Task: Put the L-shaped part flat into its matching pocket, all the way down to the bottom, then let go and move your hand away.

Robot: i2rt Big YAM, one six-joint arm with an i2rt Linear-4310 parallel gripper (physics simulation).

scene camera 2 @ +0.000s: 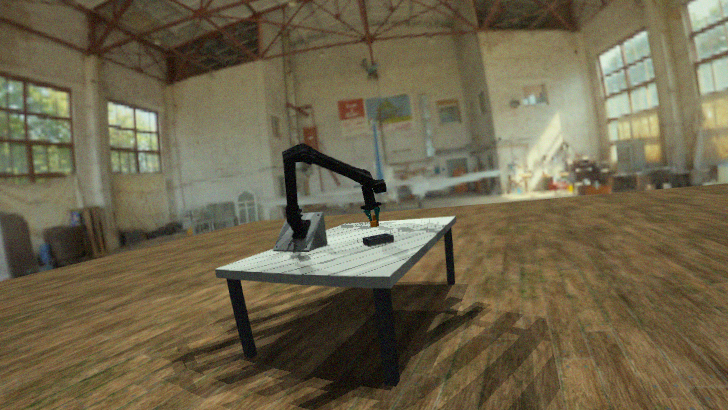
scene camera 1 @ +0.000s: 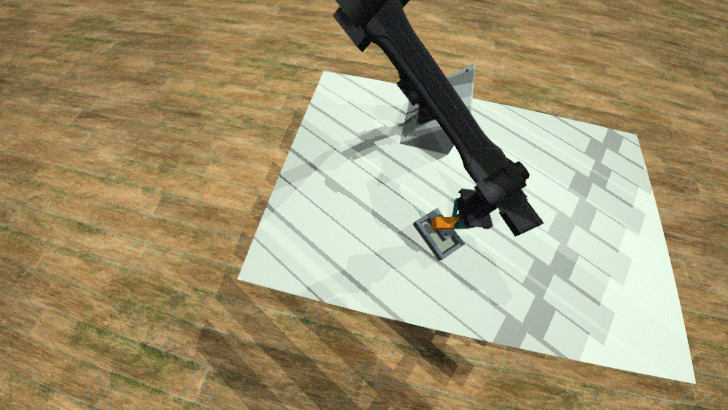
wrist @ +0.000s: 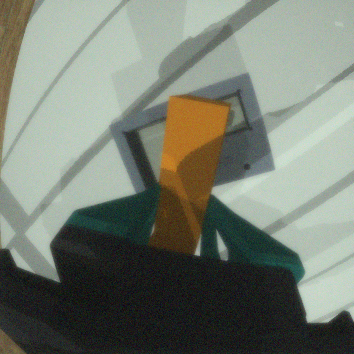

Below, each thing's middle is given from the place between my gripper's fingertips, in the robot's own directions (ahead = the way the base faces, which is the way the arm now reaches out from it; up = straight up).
Now: hand 10 mm below the orange L-shaped part [wrist: 195, 126]. Round my hand: grey pocket block [scene camera 1: 442, 243] 20 mm ahead, 20 mm to the right, 90 mm below.
